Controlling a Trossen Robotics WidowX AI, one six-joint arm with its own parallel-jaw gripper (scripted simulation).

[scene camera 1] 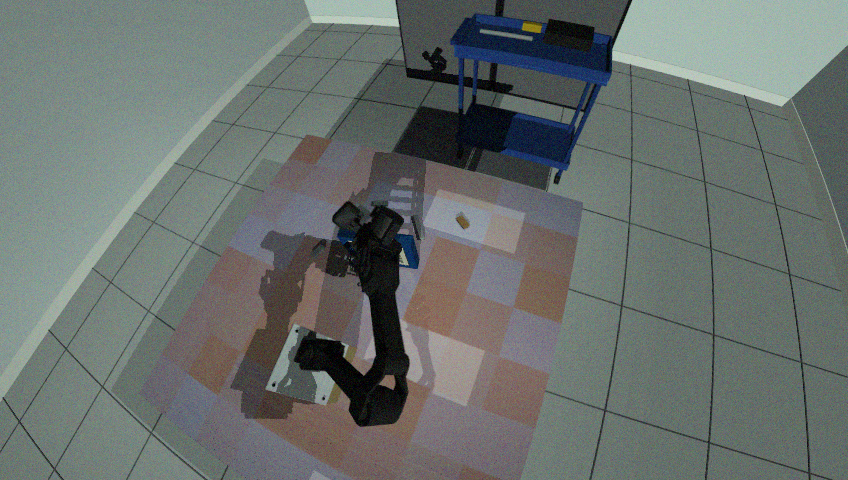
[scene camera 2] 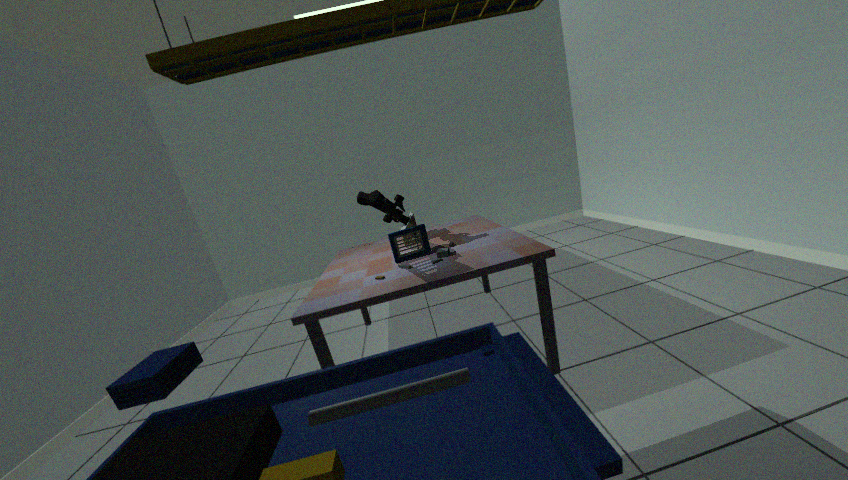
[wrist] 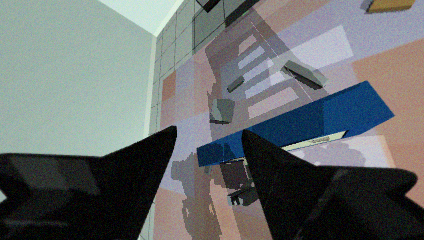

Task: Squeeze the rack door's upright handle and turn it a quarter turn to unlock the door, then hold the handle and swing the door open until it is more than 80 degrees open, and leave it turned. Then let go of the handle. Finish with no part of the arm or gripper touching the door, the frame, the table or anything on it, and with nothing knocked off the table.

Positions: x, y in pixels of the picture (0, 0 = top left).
Labels:
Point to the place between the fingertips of my gripper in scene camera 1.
367, 221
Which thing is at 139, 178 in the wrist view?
My gripper.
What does my gripper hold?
Nothing.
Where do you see a blue rack frame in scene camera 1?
407, 241

